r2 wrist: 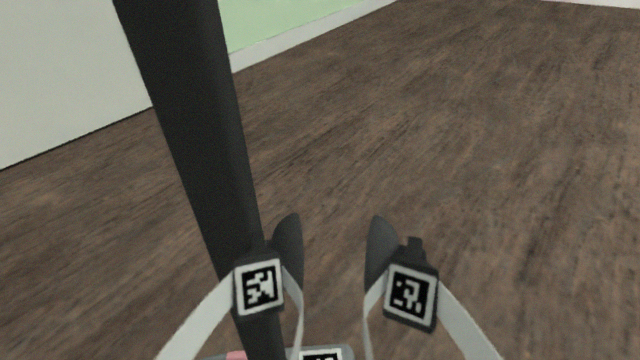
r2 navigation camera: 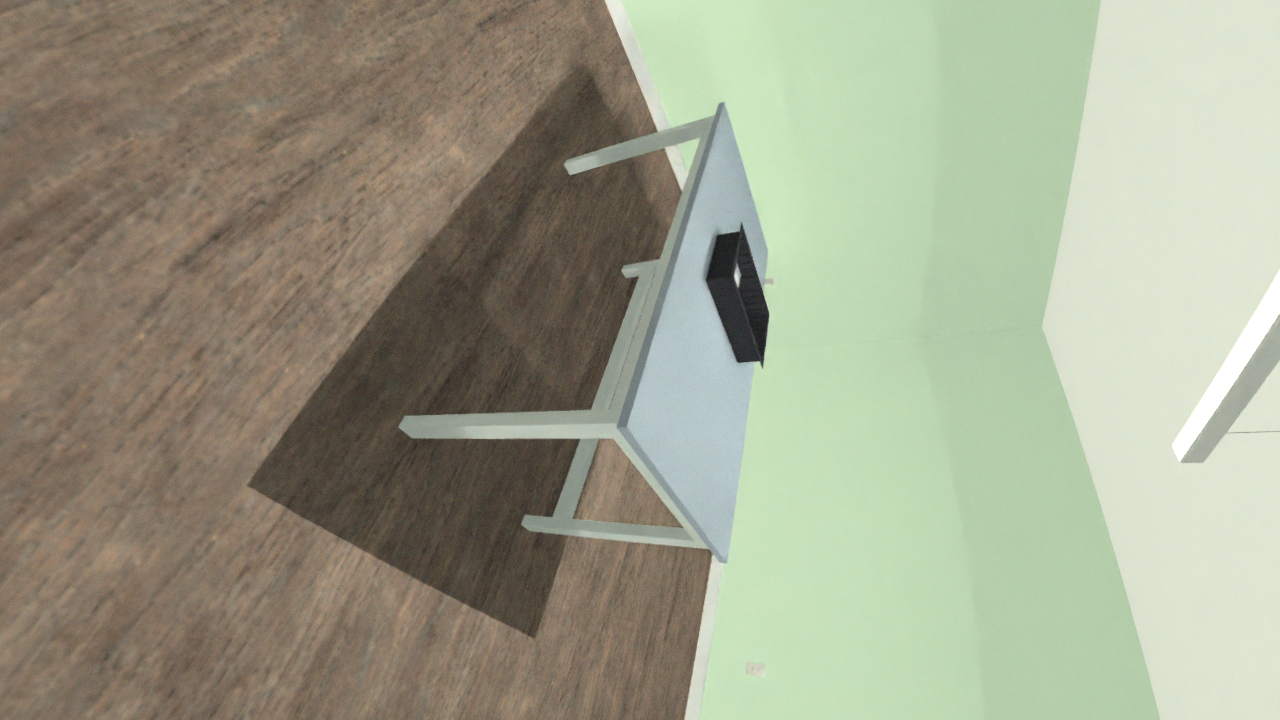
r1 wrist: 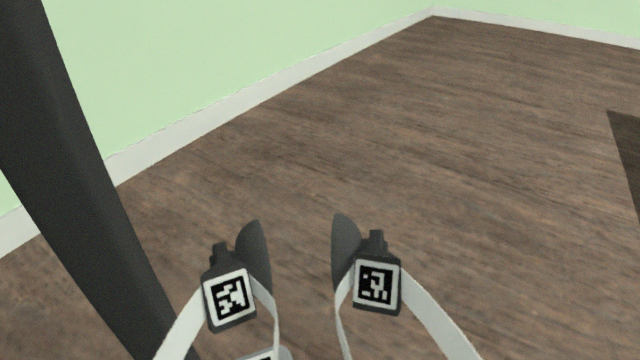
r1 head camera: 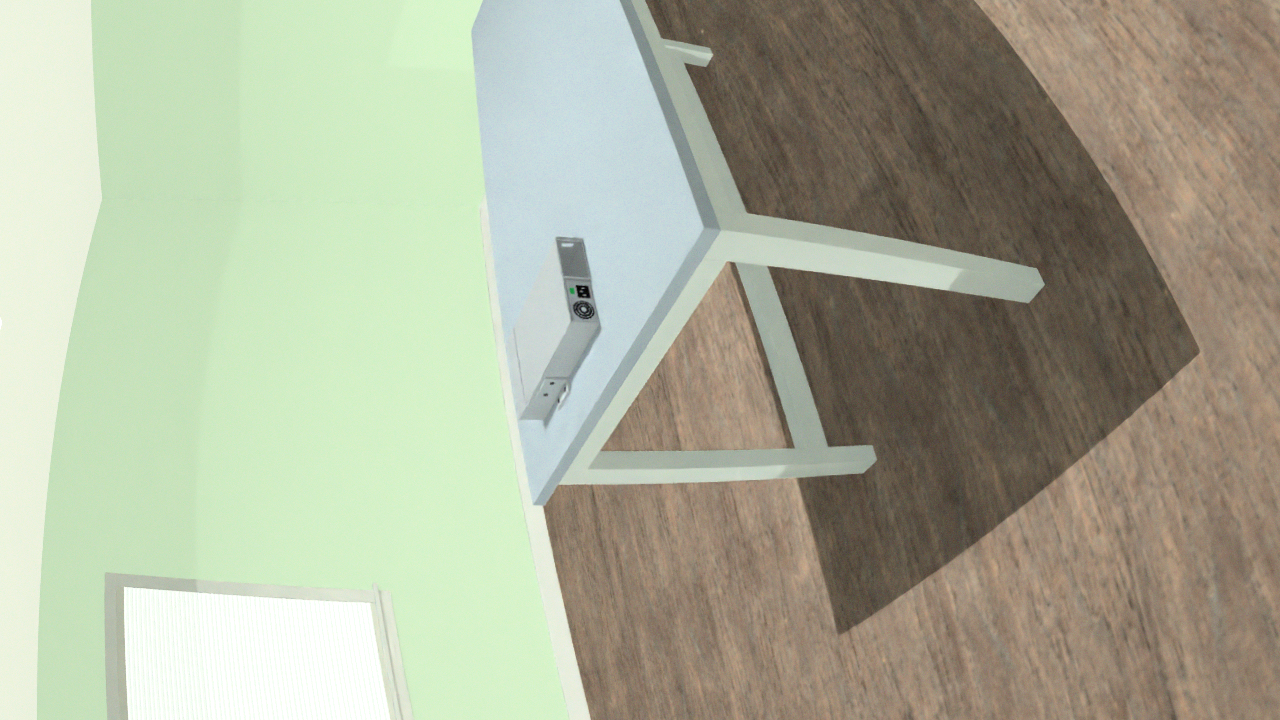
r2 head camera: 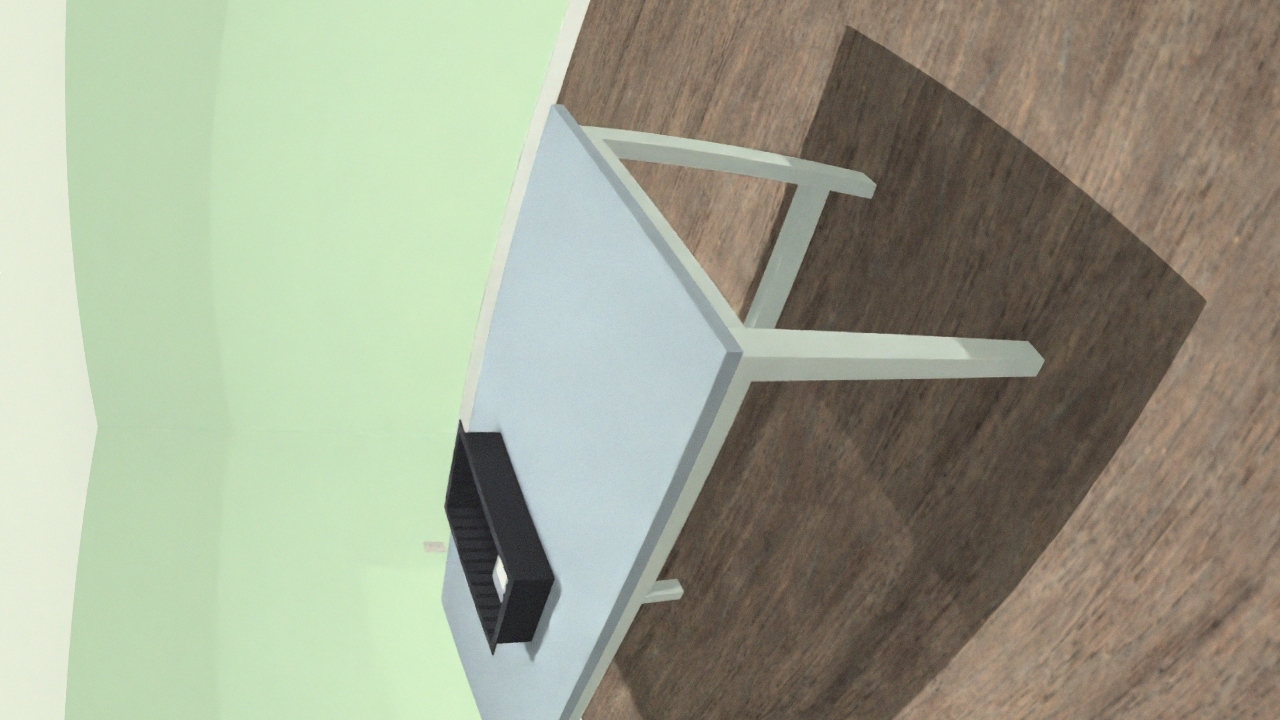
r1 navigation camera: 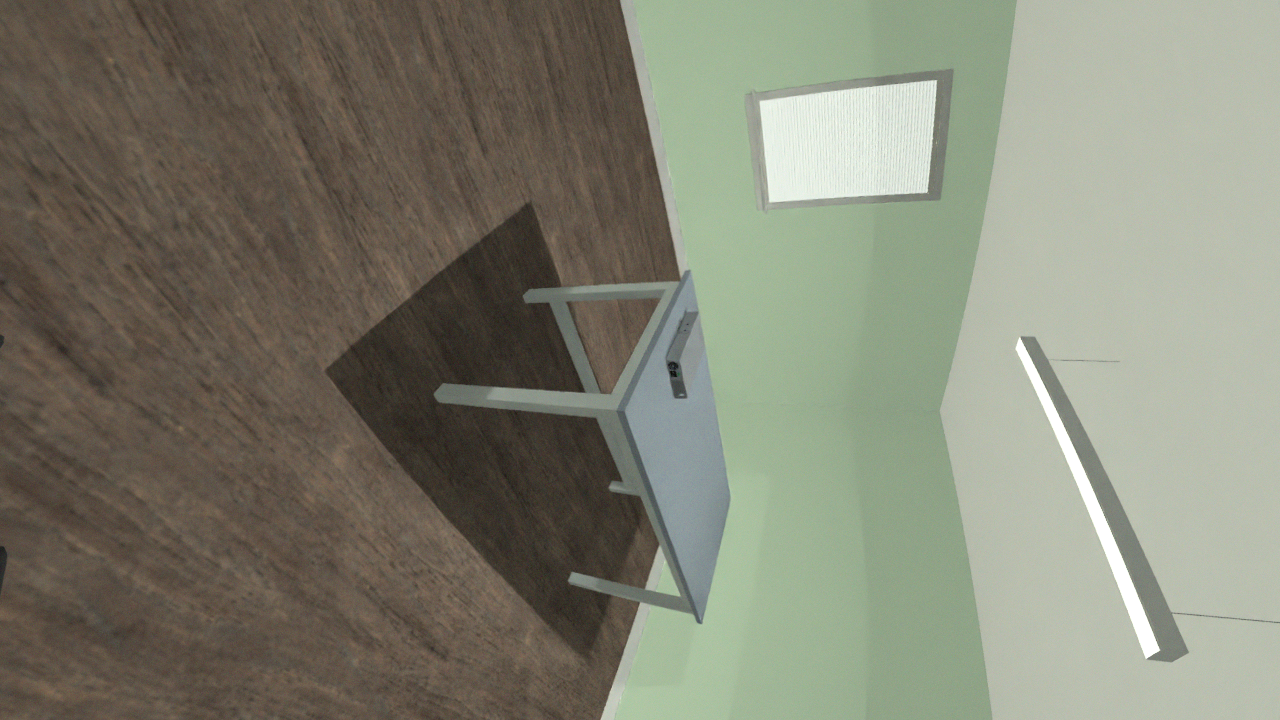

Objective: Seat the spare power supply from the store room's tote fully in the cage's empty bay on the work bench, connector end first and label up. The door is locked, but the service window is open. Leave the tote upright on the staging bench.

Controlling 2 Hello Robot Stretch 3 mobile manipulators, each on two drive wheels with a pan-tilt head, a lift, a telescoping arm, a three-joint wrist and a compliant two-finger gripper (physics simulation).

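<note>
The grey cage (r1 head camera: 546,326) (r1 navigation camera: 687,344) sits on the work bench (r1 head camera: 572,116) (r1 navigation camera: 671,483). Its front shows a fan, a socket and a green mark beside a darker section; I cannot tell how deep that section is. The black tote (r2 head camera: 508,510) (r2 navigation camera: 732,308) stands upright on the staging bench (r2 head camera: 590,313) (r2 navigation camera: 680,447). A pale patch of a thing, perhaps the power supply's label (r2 head camera: 501,575) (r2 navigation camera: 738,274), shows inside; the rest is hidden by the tote's walls. The r1 gripper (r1 wrist: 298,255) and the r2 gripper (r2 wrist: 334,255) are open and empty above the floor, away from both benches.
A framed bright window (r1 head camera: 250,653) (r1 navigation camera: 850,143) is in the wall beyond the work bench. Dark upright masts (r1 wrist: 65,150) (r2 wrist: 195,125) stand left of each gripper. A wall socket (r2 head camera: 434,546) shows behind the tote. A white panel (r2 wrist: 60,65) is at the r2 wrist view's left.
</note>
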